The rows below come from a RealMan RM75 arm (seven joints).
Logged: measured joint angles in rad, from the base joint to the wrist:
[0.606 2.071 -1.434 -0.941 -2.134 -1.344 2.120]
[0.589 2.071 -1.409 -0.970 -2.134 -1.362 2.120]
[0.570 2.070 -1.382 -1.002 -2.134 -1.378 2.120]
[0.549 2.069 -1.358 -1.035 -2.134 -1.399 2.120]
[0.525 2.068 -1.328 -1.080 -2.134 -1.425 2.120]
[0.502 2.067 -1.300 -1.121 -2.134 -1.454 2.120]
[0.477 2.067 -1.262 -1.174 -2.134 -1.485 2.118]
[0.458 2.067 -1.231 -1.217 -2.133 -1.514 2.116]
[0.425 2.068 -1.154 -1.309 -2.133 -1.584 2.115]
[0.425 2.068 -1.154 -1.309 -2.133 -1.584 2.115]
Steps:
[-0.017 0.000 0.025 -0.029 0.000 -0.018 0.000]
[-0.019 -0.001 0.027 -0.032 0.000 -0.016 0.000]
[-0.021 -0.001 0.024 -0.033 0.000 -0.021 0.000]
[-0.024 -0.001 0.030 -0.045 0.000 -0.026 0.000]
[-0.023 -0.001 0.028 -0.041 0.000 -0.029 0.000]
[-0.025 0.000 0.038 -0.053 0.000 -0.031 -0.002]
[-0.019 0.000 0.031 -0.043 0.001 -0.029 -0.002]
[-0.033 0.001 0.077 -0.092 0.000 -0.070 -0.001]
[0.000 0.000 0.000 0.000 0.000 0.000 0.000]

